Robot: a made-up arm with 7 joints.
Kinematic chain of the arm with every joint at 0, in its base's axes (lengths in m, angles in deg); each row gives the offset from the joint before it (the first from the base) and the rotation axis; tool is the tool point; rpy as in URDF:
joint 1: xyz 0 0 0.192 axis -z
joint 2: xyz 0 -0.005 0.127 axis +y
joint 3: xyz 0 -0.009 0.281 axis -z
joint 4: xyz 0 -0.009 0.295 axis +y
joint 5: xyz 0 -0.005 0.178 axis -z
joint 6: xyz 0 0 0.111 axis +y
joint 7: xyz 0 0 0.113 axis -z
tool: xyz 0 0 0 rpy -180 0 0
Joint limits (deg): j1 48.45..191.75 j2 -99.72..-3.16 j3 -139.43..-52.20 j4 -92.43..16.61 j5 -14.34..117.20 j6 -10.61..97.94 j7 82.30..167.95
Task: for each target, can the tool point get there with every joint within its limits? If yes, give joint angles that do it. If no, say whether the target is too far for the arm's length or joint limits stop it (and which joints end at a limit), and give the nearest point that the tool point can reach.
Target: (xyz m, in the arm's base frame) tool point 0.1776 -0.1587 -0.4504
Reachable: no: joint limits stop it (at a limit: joint 1, joint 2, joint 3, joint 4, joint 6) | nearest point 0.5582 0.2170 -0.0200 | short by 0.686 m
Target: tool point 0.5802 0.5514 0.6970
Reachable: yes | joints 146.77 -75.37 -120.41 -48.64 38.25 67.08 108.72
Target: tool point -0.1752 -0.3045 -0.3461
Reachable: no: joint limits stop it (at a limit: joint 1, joint 2, joint 3, joint 4, joint 6) | nearest point -0.5746 0.1494 -0.0113 | short by 0.691 m
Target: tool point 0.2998 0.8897 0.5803
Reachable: yes | joints 113.77 -76.78 -108.65 -11.65 48.32 1.30 154.86
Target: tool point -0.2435 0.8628 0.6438
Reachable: yes | joints 84.88 -76.29 -120.07 -27.99 28.72 2.58 117.95
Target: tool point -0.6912 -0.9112 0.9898
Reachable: no: too far | nearest point -0.2642 -0.3120 0.9279 | short by 0.738 m
